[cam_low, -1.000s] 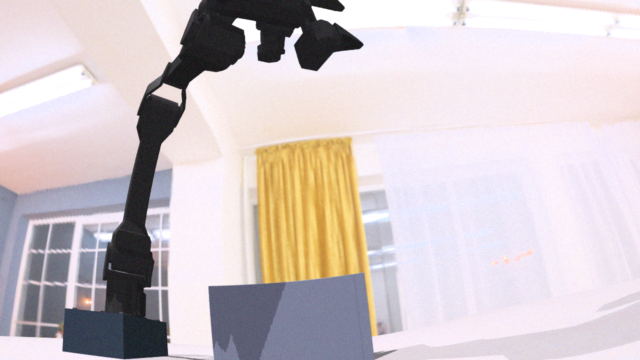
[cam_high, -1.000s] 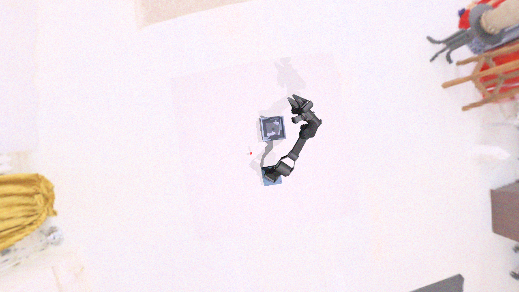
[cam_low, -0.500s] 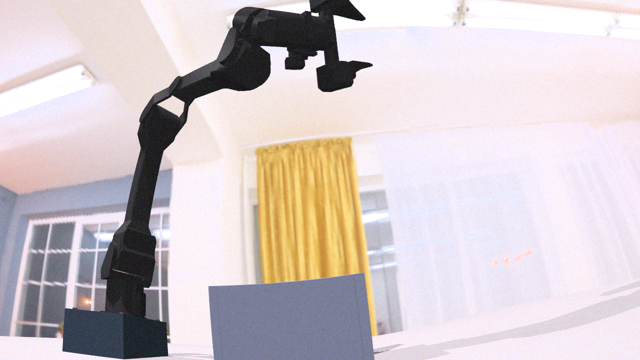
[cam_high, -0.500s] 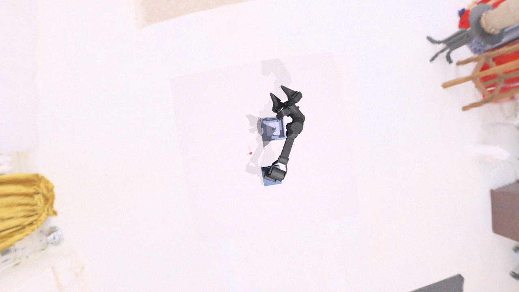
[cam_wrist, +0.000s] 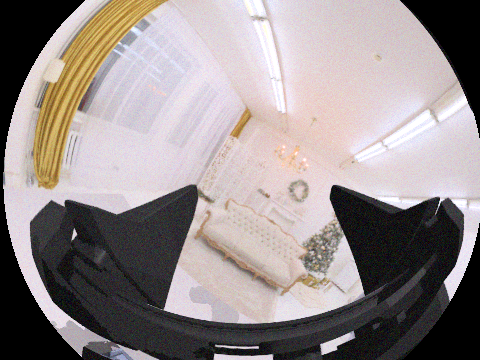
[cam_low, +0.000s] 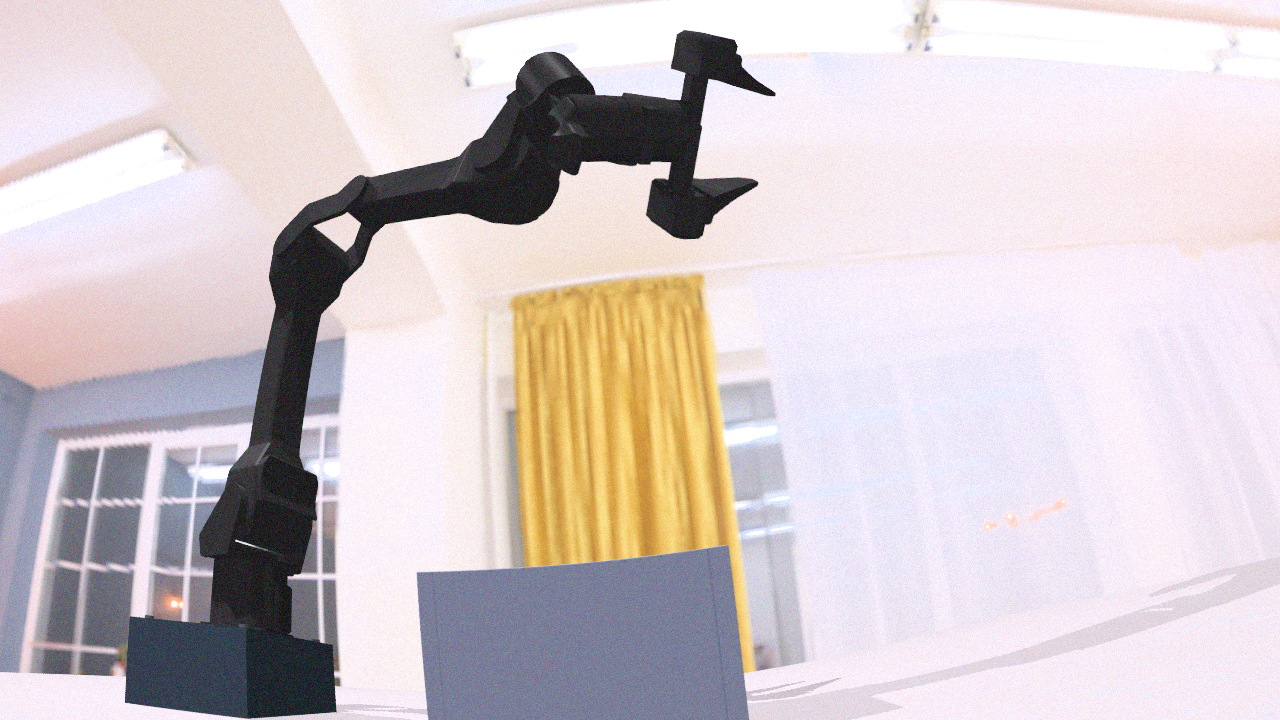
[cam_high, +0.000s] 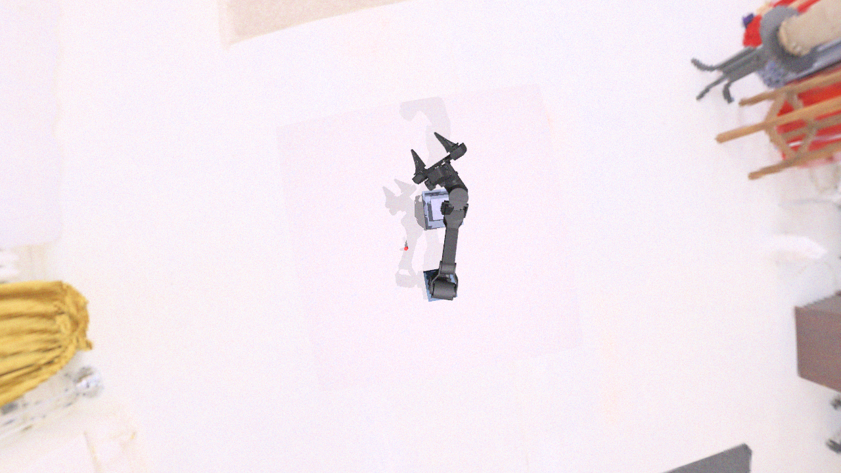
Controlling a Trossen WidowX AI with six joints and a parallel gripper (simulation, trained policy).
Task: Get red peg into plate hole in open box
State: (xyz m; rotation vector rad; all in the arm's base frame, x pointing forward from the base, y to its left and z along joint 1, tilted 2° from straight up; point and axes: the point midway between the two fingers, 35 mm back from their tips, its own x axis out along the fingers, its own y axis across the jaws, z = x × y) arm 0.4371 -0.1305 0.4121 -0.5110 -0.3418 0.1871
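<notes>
The red peg lies 29 cm behind my gripper tip, 19 cm to the left of it and 44 cm below it. Also, from my gripper tip: grey-blue box: 19 cm behind, 2 cm to the right, 45 cm below.
</notes>
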